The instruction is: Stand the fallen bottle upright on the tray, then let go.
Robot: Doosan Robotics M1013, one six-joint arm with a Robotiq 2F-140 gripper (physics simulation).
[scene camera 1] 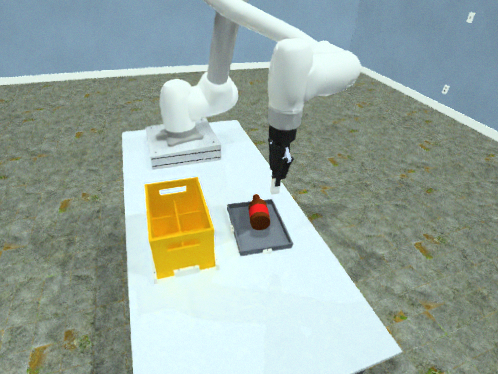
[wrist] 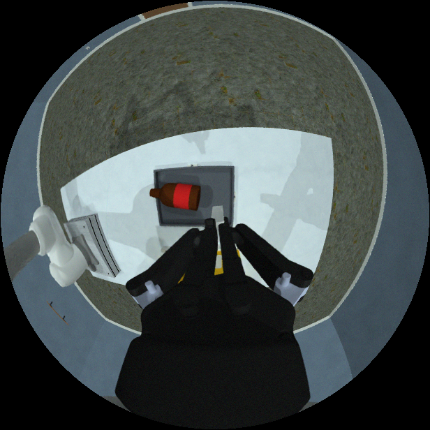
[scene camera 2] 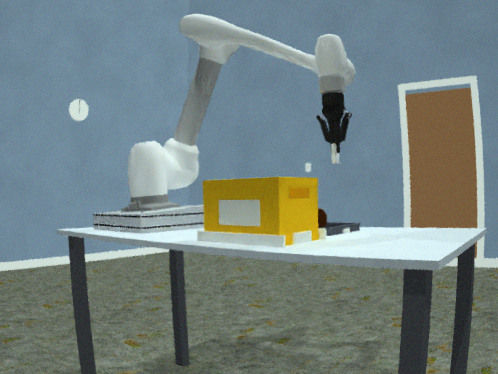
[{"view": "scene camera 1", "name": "my gripper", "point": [274,192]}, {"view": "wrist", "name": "my gripper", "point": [218,213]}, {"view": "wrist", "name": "brown bottle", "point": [185,196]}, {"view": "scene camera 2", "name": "my gripper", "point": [335,163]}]
